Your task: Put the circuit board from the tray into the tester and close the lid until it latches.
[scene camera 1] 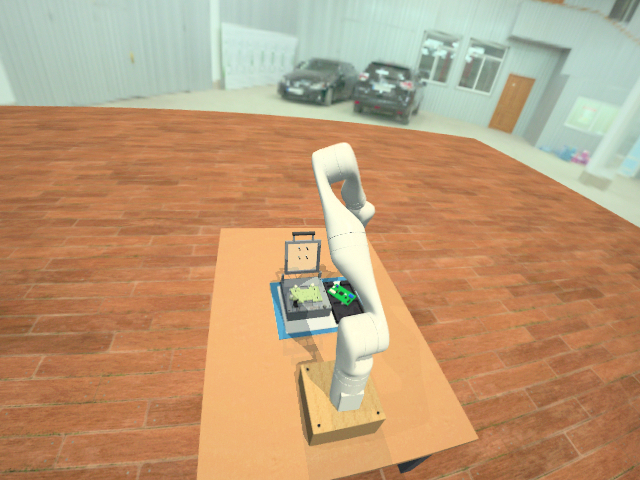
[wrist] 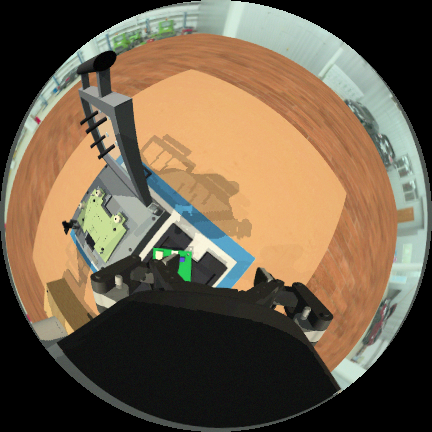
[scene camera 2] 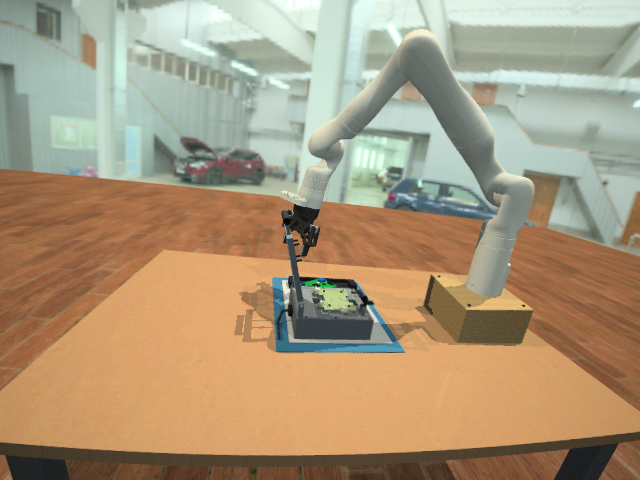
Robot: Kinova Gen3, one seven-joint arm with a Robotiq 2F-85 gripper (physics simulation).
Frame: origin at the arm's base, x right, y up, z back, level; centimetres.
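Seen in the pictures: gripper, between the fingertips: (wrist: pixel 216 269); arm's base, origin of its link: (scene camera 1: pixel 345 394) (scene camera 2: pixel 481 289).
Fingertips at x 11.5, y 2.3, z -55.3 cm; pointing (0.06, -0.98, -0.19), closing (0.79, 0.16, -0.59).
Pixels of each thing's top centre, then the offset from my fingertips to it. "spot": a spot on its surface instead. Level surfaces: height alone.
- green circuit board, centre of its top: (wrist: pixel 170 279) (scene camera 2: pixel 317 282) (scene camera 1: pixel 342 292) dx -1.6, dy -9.3, dz +8.4 cm
- black tray, a spot on its surface: (scene camera 1: pixel 347 312) spot: dx -0.9, dy -11.3, dz +17.8 cm
- white mat, height of its surface: dy -12.9 cm
The green circuit board (scene camera 1: pixel 341 293) (scene camera 2: pixel 320 282) (wrist: pixel 186 272) lies skewed in the black tray (scene camera 1: pixel 347 312), partly covered by a finger in the wrist view. Beside the tray stands the grey tester (scene camera 1: pixel 308 313) (scene camera 2: pixel 333 328), with a pale green plate on top. Its lid (scene camera 1: pixel 286 257) (scene camera 2: pixel 293 258) (wrist: pixel 131 145) stands open, nearly upright, with a black handle on its free edge. My gripper (scene camera 2: pixel 295 246) (wrist: pixel 216 269) is open and empty. It is high above the table, near the upper part of the lid in scene camera 2. The arm hides it in scene camera 1.
Tester and tray stand on a blue and white mat (scene camera 1: pixel 276 310) (scene camera 2: pixel 382 346) (wrist: pixel 242 255). A wooden block (scene camera 1: pixel 341 431) (scene camera 2: pixel 491 325) carries the arm's base. The raised lid and its handle (scene camera 1: pixel 303 233) (wrist: pixel 97 62) stand tall at the tester's far side.
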